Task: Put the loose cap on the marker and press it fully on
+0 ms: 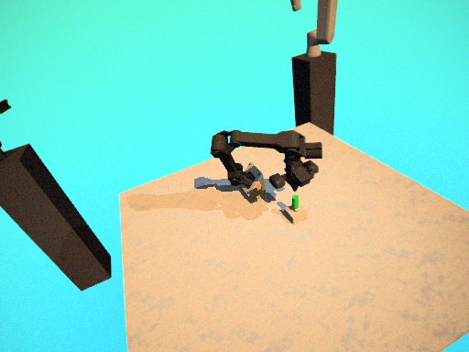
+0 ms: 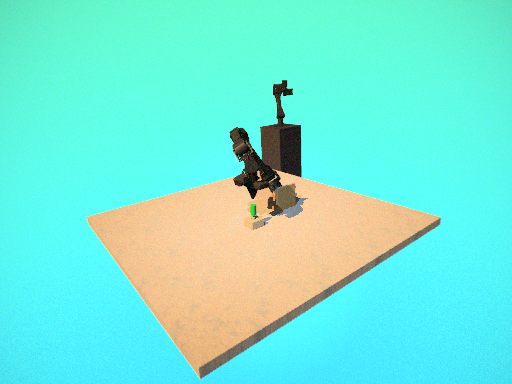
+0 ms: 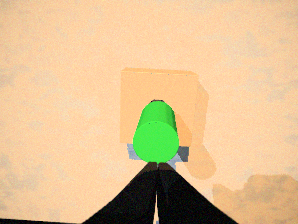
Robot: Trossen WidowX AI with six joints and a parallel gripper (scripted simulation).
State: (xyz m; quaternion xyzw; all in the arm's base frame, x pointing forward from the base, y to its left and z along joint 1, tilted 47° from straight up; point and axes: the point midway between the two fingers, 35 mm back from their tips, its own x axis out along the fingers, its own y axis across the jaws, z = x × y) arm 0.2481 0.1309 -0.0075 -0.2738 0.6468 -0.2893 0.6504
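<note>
Right now my gripper tip is 60 mm above the green marker cap.
</note>
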